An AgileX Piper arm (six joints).
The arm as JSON. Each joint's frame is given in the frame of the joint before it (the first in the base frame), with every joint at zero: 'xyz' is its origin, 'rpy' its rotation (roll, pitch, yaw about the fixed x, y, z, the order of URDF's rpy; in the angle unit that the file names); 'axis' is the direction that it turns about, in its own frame. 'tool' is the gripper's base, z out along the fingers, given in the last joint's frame.
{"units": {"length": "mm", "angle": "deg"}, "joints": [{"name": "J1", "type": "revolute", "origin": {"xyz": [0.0, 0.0, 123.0], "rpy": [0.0, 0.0, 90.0]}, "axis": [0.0, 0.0, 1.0]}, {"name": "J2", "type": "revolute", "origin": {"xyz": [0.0, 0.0, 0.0], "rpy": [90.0, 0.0, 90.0]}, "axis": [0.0, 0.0, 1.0]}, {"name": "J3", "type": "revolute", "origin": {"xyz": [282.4, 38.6, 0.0], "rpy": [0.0, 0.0, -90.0]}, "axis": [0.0, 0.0, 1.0]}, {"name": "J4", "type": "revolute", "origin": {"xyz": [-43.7, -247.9, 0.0], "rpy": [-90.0, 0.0, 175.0]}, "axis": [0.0, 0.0, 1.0]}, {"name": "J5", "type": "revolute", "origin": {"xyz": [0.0, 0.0, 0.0], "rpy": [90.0, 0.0, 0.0]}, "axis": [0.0, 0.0, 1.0]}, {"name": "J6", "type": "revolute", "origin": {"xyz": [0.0, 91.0, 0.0], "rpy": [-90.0, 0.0, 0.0]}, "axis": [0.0, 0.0, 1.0]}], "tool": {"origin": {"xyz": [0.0, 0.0, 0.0], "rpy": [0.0, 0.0, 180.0]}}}
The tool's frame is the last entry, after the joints.
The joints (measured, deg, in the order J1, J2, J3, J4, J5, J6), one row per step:
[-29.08 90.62 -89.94 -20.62 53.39 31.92]
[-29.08 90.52 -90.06 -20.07 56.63 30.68]
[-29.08 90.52 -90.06 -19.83 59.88 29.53]
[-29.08 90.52 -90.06 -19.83 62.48 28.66]
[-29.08 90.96 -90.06 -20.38 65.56 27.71]
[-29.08 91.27 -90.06 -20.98 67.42 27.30]
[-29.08 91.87 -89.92 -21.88 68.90 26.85]
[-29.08 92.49 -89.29 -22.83 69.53 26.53]
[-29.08 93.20 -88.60 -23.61 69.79 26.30]
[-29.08 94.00 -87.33 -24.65 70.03 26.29]
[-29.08 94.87 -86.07 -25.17 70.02 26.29]
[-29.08 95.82 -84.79 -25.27 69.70 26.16]
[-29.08 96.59 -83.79 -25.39 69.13 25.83]
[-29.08 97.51 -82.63 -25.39 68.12 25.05]
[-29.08 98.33 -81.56 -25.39 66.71 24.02]
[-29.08 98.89 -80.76 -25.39 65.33 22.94]
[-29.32 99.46 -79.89 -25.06 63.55 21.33]
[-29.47 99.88 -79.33 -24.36 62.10 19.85]
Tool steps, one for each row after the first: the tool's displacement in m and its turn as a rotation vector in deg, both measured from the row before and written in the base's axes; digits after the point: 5 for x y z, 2 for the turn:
[-0.00399 0.00181 -0.00209 1.41 2.84 -0.19]
[-0.00394 0.00148 -0.00300 1.34 3.13 -0.22]
[-0.00335 0.00109 -0.00215 0.96 2.56 -0.20]
[-0.00276 -0.00015 -0.00465 0.94 3.63 -0.33]
[-0.00175 -0.00044 -0.00279 0.41 2.27 -0.36]
[-0.00051 -0.00149 -0.00466 0.18 2.50 -0.22]
[0.00028 -0.00180 -0.00659 0.02 2.22 -0.01]
[0.00105 -0.00187 -0.00726 0.08 1.93 0.08]
[0.00052 -0.00197 -0.01043 0.20 2.51 -0.08]
[0.00114 -0.00144 -0.01095 0.58 2.11 0.03]
[0.00173 -0.00103 -0.01165 0.86 1.80 0.26]
[0.00161 -0.00093 -0.00913 0.52 1.30 0.55]
[0.00225 -0.00097 -0.01076 0.62 1.35 1.12]
[0.00244 -0.00093 -0.00965 0.40 0.95 1.51]
[0.00202 -0.00069 -0.00683 0.17 0.52 1.54]
[0.00169 -0.00155 -0.00732 0.34 0.32 1.86]
[0.00183 -0.00056 -0.00523 0.53 -0.06 1.58]

